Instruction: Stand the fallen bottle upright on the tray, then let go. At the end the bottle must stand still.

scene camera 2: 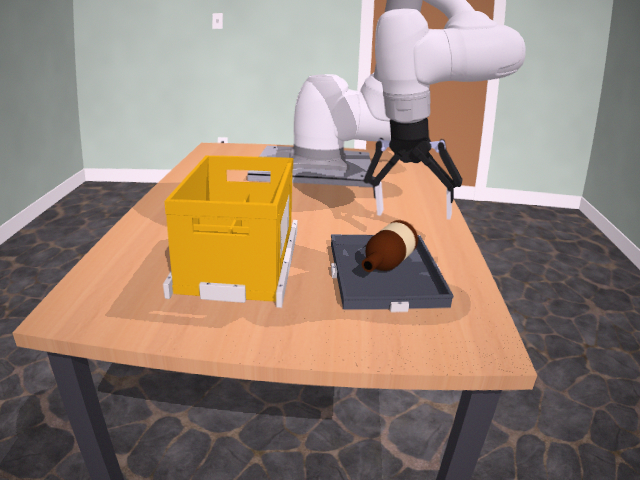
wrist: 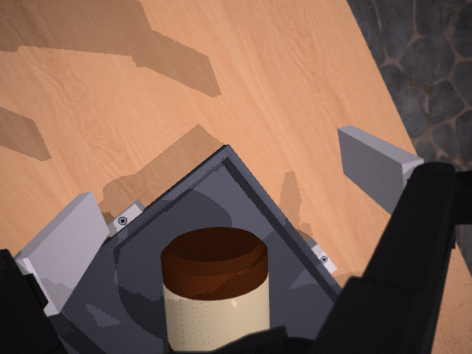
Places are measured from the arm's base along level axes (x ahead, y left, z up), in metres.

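Pixels of known places: gripper, fingertip midpoint: (scene camera 2: 414,214) (wrist: 219,182); arm's base at its link origin: (scene camera 2: 317,161).
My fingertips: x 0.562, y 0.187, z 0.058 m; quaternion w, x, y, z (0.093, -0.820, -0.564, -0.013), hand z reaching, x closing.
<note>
Ahead of a thing's pixels: the offset from my fingertips to its top centre. Level surfaces: height alone.
A brown bottle with a cream label @[dx +0.104, dy -0.072, dz +0.003 m] (scene camera 2: 391,245) (wrist: 215,290) lies on its side on the dark grey tray @[dx +0.123, dy -0.072, dz -0.050 m] (scene camera 2: 397,299) (wrist: 280,215). In the scene view its neck points to the front left and its base to the back right. In the wrist view its base and label show at the lower middle, and its neck is hidden. My gripper (scene camera 2: 414,206) (wrist: 219,182) is open and empty, pointing down. It hangs above and behind the bottle's base, with one finger to each side and no contact.
A tall yellow crate @[dx +0.087, dy -0.357, dz +0.100 m] (scene camera 2: 223,258) stands left of the tray, held by white brackets @[dx +0.230, dy -0.367, dz -0.045 m] (scene camera 2: 222,291). Small white brackets (scene camera 2: 399,306) (wrist: 125,219) sit at the tray's sides. The wooden table's @[dz -0.076 m] (scene camera 2: 289,346) right edge runs close past the tray. The robot's base plate is at the back.
</note>
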